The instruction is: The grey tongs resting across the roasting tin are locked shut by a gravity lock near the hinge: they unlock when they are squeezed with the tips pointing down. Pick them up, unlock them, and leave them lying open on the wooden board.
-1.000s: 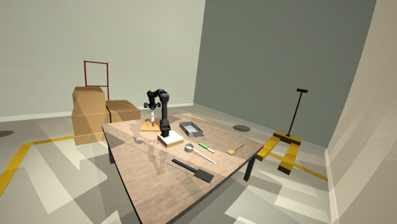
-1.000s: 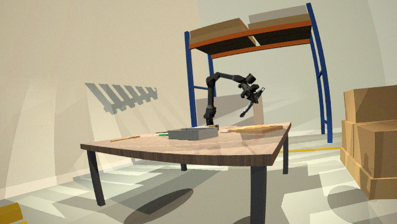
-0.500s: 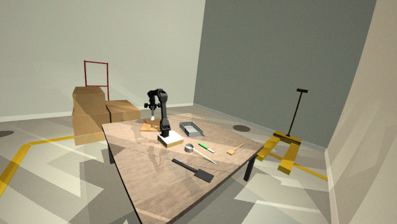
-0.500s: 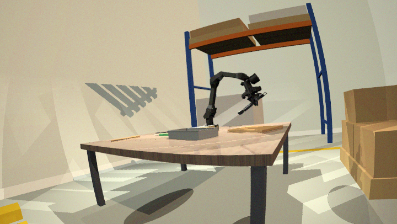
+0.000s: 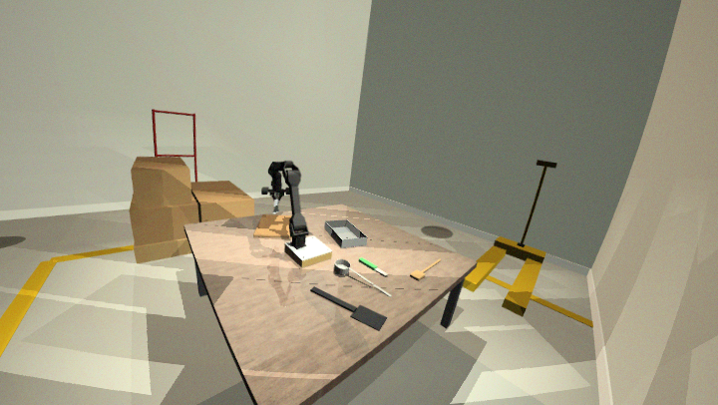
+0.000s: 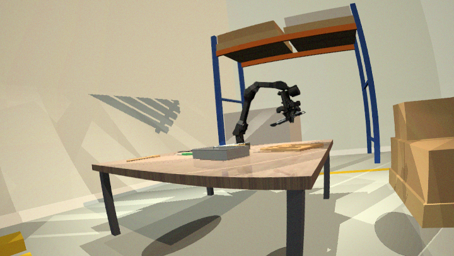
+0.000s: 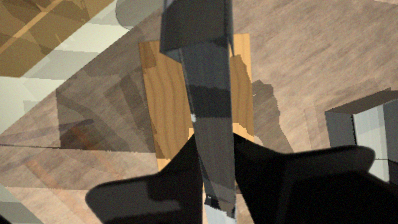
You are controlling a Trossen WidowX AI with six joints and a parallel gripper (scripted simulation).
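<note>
My gripper tip is 150 mm above the wooden board, 20 mm to the left of it and 10 mm past it. Also, from my gripper tip: grey roasting tin (380 mm to the right, 270 mm ahead, 130 mm below); then green-handled tool (750 mm to the right, 150 mm below, 110 mm ahead); then black spatula (870 mm to the right, 190 mm behind, 160 mm below).
</note>
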